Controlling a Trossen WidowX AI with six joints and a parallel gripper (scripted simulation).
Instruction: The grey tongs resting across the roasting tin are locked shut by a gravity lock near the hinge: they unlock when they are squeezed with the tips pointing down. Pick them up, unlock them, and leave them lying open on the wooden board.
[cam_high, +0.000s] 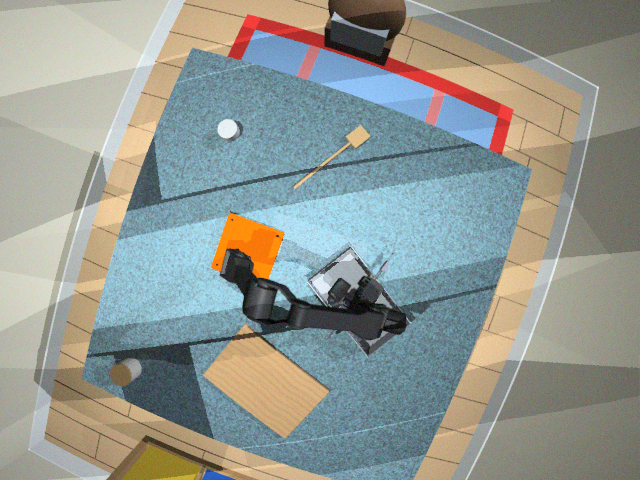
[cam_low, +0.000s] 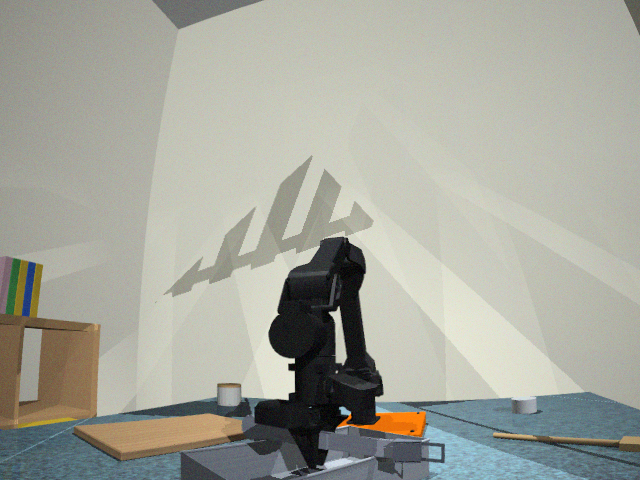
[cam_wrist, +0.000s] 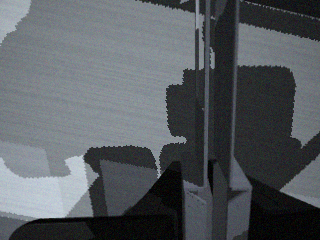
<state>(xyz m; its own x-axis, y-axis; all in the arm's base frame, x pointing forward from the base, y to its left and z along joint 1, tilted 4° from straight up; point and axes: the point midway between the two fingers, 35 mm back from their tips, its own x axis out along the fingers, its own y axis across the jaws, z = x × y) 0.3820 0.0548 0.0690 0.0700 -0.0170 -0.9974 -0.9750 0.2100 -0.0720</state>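
My gripper tip is 1 cm short of the grey roasting tin. Round my gripper tip: white cylinder 61 cm behind, 32 cm to the left, 1 cm below; wood-topped canister 59 cm behind, 58 cm to the right, 1 cm above; wooden board 39 cm to the right, 14 cm behind, 2 cm below.
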